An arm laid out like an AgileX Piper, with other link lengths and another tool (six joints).
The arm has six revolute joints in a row. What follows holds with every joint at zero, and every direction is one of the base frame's.
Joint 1 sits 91 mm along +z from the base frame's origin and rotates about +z.
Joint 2 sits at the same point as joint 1 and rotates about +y.
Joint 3 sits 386.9 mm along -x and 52.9 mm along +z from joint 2 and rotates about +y.
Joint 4 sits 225.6 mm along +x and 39.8 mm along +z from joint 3 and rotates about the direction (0.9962, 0, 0.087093).
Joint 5 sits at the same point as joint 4 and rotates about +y.
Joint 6 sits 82.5 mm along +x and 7.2 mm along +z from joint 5 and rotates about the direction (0.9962, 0, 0.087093).
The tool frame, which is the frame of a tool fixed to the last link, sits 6.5 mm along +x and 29 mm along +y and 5.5 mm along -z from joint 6; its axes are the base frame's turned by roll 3.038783, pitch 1.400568 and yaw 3.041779 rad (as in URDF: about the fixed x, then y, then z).
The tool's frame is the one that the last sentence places.
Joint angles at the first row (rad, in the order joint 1, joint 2, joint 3, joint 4, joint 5, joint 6):
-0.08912, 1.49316, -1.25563, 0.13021, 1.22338, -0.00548
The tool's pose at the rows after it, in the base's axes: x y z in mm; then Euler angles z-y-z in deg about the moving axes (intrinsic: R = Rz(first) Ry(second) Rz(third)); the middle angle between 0 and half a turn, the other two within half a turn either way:
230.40, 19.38, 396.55, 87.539, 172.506, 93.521
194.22, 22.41, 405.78, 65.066, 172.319, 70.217
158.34, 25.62, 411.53, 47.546, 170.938, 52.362
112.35, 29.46, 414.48, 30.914, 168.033, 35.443
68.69, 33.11, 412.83, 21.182, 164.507, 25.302
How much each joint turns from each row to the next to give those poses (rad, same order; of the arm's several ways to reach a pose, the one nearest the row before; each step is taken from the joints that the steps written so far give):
-0.00001, -0.10290, 0.04598, 0.00000, 0.00427, -0.00830
-0.00002, -0.10300, 0.04921, -0.00177, 0.00194, -0.01120
0.00003, -0.10234, 0.04745, -0.00002, 0.00411, -0.00218
-0.00005, -0.13372, 0.05721, -0.00332, 0.00314, -0.00005
0.00012, -0.12947, 0.04904, -0.00327, 0.00652, -0.00190

